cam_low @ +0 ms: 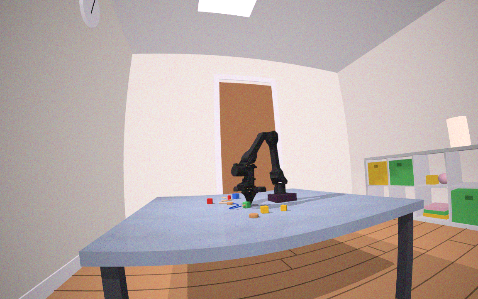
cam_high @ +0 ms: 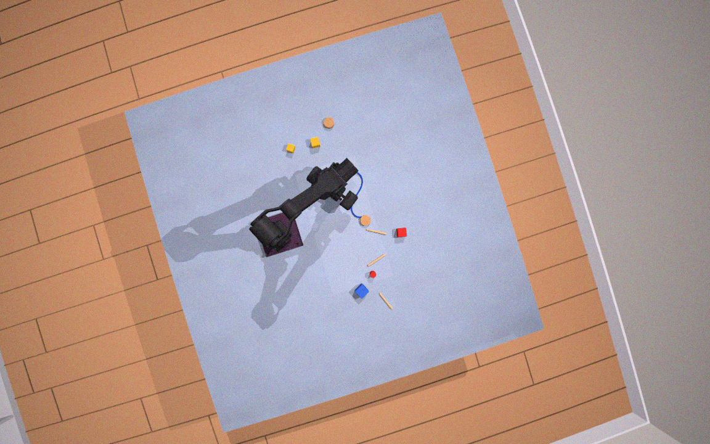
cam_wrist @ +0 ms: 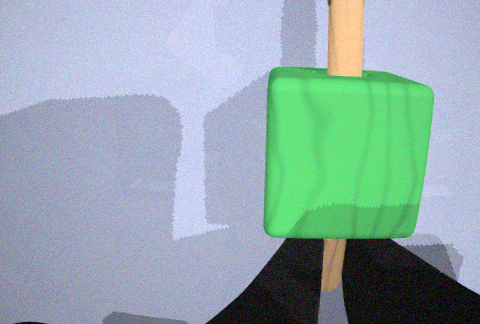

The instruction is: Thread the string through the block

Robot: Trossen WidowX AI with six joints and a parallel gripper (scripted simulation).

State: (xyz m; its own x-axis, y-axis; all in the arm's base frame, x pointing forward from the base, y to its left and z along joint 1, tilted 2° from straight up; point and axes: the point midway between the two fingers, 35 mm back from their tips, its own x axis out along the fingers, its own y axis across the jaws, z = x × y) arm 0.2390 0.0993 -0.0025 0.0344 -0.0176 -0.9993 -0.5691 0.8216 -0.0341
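The green block lies 20 mm ahead of my gripper tip and 10 mm to the left of it. Also, from my gripper tip: red cube: 230 mm to the right, 190 mm ahead, 10 mm above; then thin wooden stick: 30 mm ahead, 20 mm to the left, 10 mm above; then round wooden button: 150 mm to the right, 70 mm ahead.
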